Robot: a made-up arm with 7 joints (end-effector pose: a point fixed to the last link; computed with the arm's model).
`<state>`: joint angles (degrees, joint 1 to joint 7).
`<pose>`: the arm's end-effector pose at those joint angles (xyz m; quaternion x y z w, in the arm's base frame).
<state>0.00 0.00 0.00 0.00 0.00 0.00 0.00</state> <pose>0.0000 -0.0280 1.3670 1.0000 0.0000 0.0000 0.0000</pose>
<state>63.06 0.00 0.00 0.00 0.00 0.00 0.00</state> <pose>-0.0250 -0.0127 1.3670 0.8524 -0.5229 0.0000 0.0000</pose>
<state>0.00 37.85 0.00 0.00 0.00 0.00 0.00</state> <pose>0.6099 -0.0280 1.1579 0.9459 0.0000 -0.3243 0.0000</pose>
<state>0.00 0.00 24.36 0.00 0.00 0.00 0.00</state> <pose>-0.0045 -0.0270 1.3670 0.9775 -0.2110 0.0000 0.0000</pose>
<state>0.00 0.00 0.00 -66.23 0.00 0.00 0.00</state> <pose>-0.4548 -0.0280 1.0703 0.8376 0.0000 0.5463 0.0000</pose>
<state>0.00 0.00 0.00 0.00 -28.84 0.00 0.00</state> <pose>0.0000 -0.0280 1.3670 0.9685 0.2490 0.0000 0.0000</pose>
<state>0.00 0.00 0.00 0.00 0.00 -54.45 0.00</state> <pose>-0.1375 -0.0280 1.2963 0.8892 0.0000 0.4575 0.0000</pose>
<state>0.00 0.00 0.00 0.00 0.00 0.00 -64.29</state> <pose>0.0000 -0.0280 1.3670 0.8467 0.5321 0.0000 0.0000</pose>
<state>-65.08 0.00 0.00 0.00 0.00 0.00 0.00</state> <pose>0.0254 -0.0118 1.3670 0.8430 0.5379 0.0000 0.0000</pose>
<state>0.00 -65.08 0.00 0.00 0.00 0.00 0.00</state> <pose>-0.9015 -0.0280 0.7918 0.8430 0.0000 0.5379 0.0000</pose>
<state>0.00 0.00 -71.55 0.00 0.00 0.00 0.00</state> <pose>0.0104 -0.0205 1.3670 0.8113 0.5846 0.0000 0.0000</pose>
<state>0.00 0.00 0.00 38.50 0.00 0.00 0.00</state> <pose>0.3094 -0.0280 1.2590 0.9441 0.0000 -0.3297 0.0000</pose>
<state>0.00 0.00 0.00 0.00 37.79 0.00 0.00</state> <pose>0.0000 -0.0280 1.3670 0.9461 -0.3238 0.0000 0.0000</pose>
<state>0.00 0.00 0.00 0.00 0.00 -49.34 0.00</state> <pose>-0.1282 -0.0280 1.3081 0.9087 0.0000 0.4174 0.0000</pose>
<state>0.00 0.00 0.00 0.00 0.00 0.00 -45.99</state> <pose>0.0000 -0.0280 1.3670 0.9205 0.3907 0.0000 0.0000</pose>
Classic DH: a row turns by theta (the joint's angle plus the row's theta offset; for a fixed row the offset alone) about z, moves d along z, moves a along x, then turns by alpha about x. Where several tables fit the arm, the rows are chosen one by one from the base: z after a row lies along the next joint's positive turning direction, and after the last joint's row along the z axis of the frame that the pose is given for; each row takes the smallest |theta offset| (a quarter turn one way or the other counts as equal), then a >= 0, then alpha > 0; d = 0 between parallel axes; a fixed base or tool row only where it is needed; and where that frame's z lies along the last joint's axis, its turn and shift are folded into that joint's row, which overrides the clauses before.
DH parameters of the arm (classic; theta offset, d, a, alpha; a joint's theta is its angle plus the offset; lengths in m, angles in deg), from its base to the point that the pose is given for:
base (fixed): 0 0 0 180
joint 1: 0 -0.373 0 90
joint 2: 0 -0.017 0 -90
joint 3: 0 -0.497 0 90
joint 4: 0 -0.011 0 -90
joint 5: 0 -0.328 0 90
joint 6: 0 0 0 -90
joint 7: 0 -0.169 0 0

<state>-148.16 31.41 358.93 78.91 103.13 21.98 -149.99</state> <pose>-0.5688 0.4483 0.6417 0.0646 0.6107 -0.5756 0.5400</pose>
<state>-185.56 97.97 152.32 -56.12 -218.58 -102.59 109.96</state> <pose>-0.7306 -0.0516 0.0755 0.6781 0.3614 0.1217 0.6284</pose>
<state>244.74 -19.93 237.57 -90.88 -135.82 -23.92 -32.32</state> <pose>0.3102 0.2642 0.9847 0.7136 0.4955 -0.4105 0.2772</pose>
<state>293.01 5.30 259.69 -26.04 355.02 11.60 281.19</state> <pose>0.2335 0.0413 1.3204 0.5694 -0.8103 -0.0756 0.1166</pose>
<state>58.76 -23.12 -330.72 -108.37 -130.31 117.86 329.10</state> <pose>0.0201 0.3013 0.6228 0.2024 -0.6699 -0.6132 0.3665</pose>
